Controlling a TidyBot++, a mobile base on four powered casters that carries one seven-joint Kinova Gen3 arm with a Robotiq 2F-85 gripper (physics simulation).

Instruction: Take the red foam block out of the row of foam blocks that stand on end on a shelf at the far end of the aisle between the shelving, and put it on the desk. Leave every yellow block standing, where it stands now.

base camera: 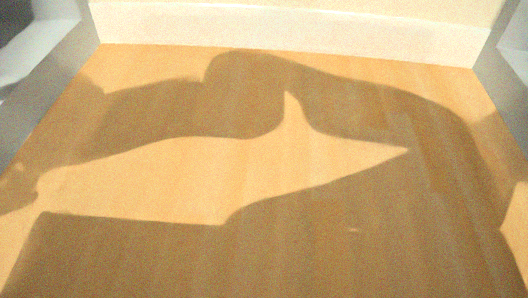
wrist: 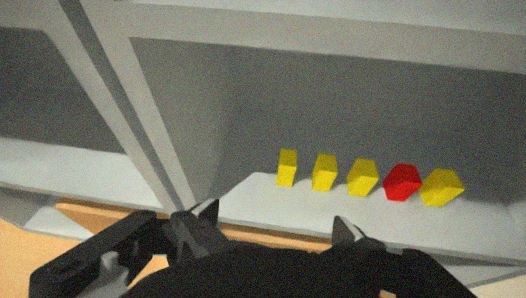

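Observation:
The red foam block stands in a row on a grey shelf in the wrist view, right of centre. It is the second block from the right end. One yellow block stands to its right, very close beside it. To its left stand three yellow blocks, the nearest, the middle one and the far left one. My gripper is open and empty, below the row in the wrist view and in front of the shelf edge. The red block is up and to the right of the fingers. The desk does not show.
An upright divider stands left of the row, and a higher shelf board crosses above it. In the base view, shelving stands at the left and right of the wooden floor, with a white skirting board at the far wall.

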